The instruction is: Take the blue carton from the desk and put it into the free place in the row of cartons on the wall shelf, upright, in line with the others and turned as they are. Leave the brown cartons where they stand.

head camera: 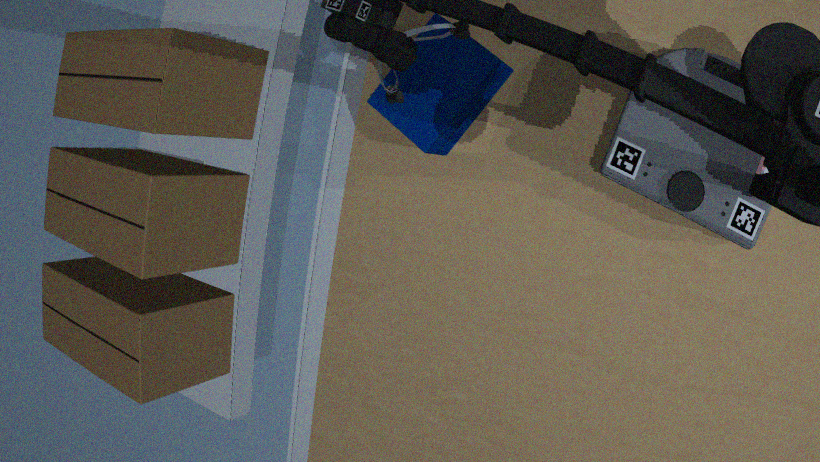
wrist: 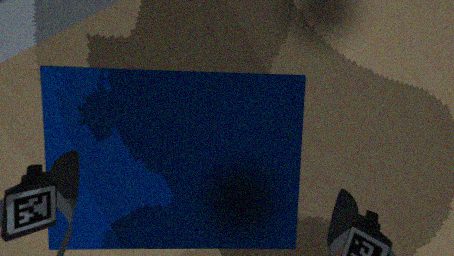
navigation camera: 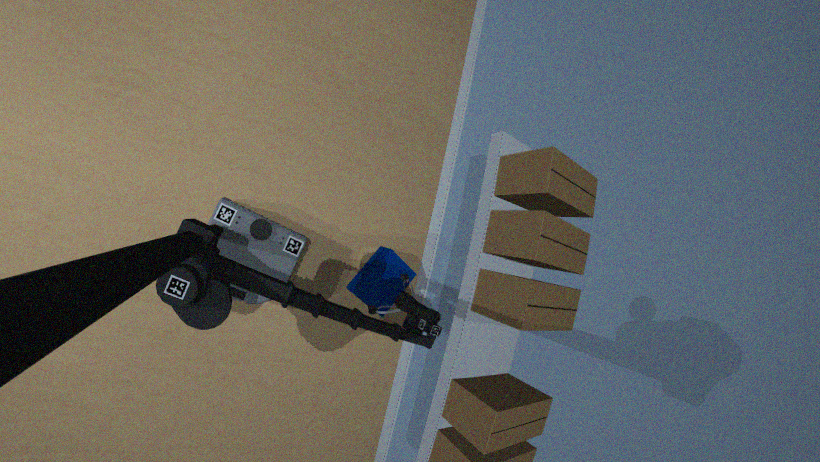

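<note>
The blue carton shows its broad top face, partly in shadow, on the wood-coloured surface near the wall; no desk edge can be made out. My gripper is open over the carton. In the wrist view the left fingertip overlaps the carton's left edge, and the right fingertip is beyond its right edge. Whether either finger touches it cannot be told. Brown cartons stand in a row on the white wall shelf. In the navigation view a gap separates the third and fourth from the top.
My dark arm reaches from my grey base past the blue carton to the wall side. The wrist is close to the shelf's front edge in the navigation view. The blue-grey wall is behind the shelf.
</note>
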